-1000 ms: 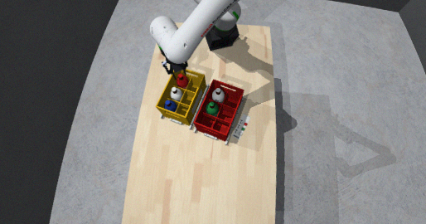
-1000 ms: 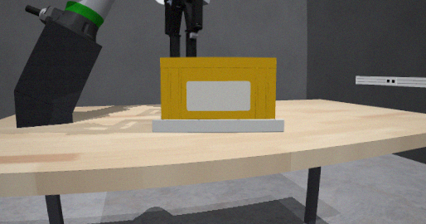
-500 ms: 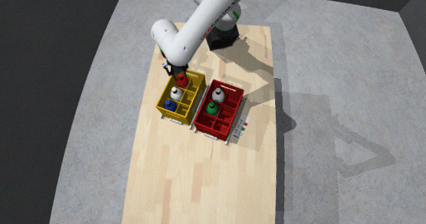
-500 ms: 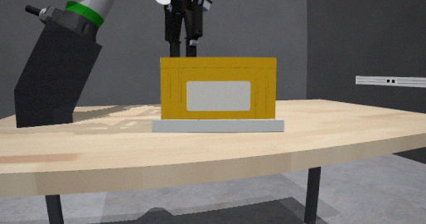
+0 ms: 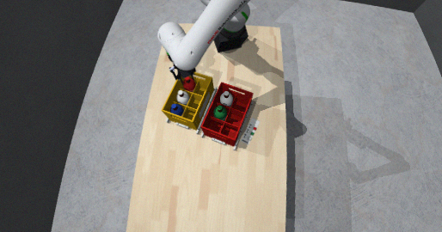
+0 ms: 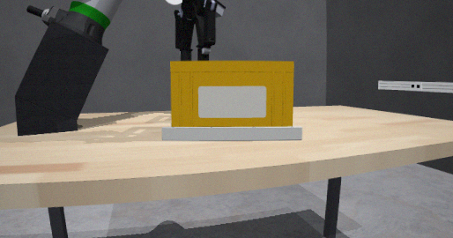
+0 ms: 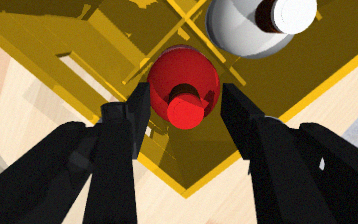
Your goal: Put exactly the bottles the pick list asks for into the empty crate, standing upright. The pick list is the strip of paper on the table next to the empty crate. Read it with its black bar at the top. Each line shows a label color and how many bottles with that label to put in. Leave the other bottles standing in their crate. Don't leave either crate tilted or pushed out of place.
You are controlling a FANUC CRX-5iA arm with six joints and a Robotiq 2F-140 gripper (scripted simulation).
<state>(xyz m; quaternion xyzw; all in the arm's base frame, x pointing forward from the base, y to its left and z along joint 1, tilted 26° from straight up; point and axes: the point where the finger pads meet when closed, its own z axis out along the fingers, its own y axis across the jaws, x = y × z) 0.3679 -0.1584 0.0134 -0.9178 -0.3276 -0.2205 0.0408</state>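
The red bottle is 80 mm below my hand. From my hand the other things lie so: green bottle (230 mm to the left, 110 mm ahead, 80 mm below); yellow crate (90 mm below, 90 mm ahead, 40 mm to the left); blue bottle (180 mm ahead, 80 mm below, 10 mm to the right).
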